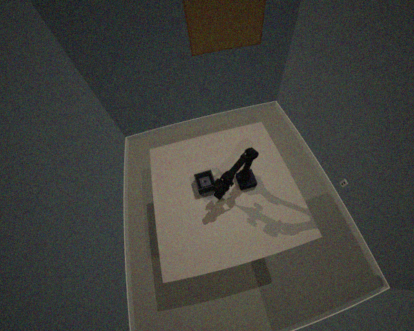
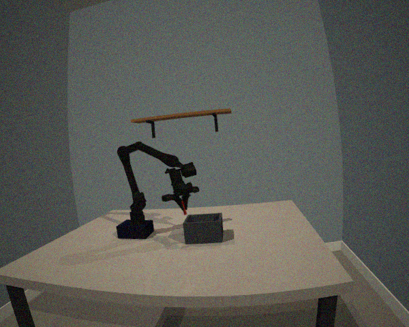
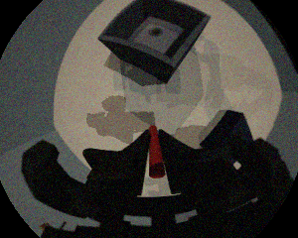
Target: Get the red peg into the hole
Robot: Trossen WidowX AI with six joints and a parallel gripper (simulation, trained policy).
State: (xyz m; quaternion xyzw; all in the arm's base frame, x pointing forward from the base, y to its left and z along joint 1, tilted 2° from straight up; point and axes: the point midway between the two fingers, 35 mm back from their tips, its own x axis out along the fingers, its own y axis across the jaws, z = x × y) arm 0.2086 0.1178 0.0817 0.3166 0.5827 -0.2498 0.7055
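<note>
Now: gripper tip 130 mm short of the plate, 150 mm to the left of it and 60 mm above it. Also, from my gripper tip: red peg (10 mm behind, 10 mm to the left, 20 mm above); then box (130 mm ahead, 150 mm to the right, 80 mm below).
</note>
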